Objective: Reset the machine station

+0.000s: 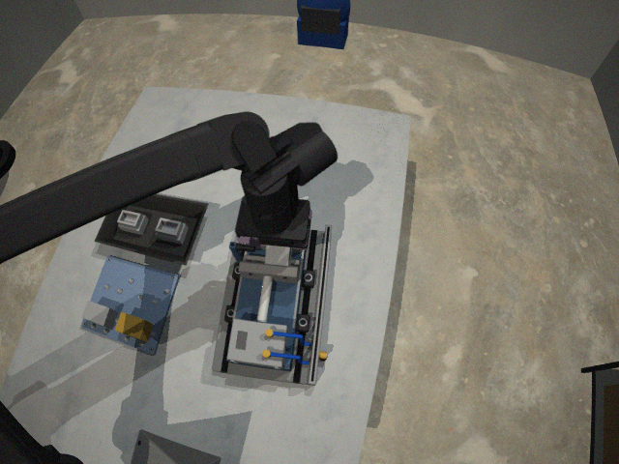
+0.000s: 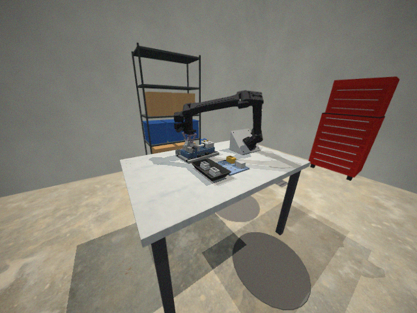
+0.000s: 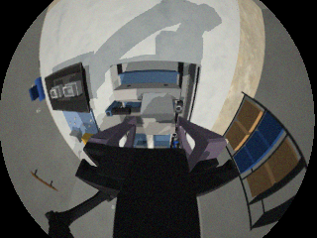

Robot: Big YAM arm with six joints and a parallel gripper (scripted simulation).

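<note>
My gripper is now 2 cm above the gray aluminum blank. The rest, counted from my hand: blue vise (8 cm below, 7 cm behind, 2 cm to the left); pale rod (9 cm behind, 5 cm below, 2 cm to the left); brass blank (28 cm to the left, 16 cm behind, 10 cm below).
</note>
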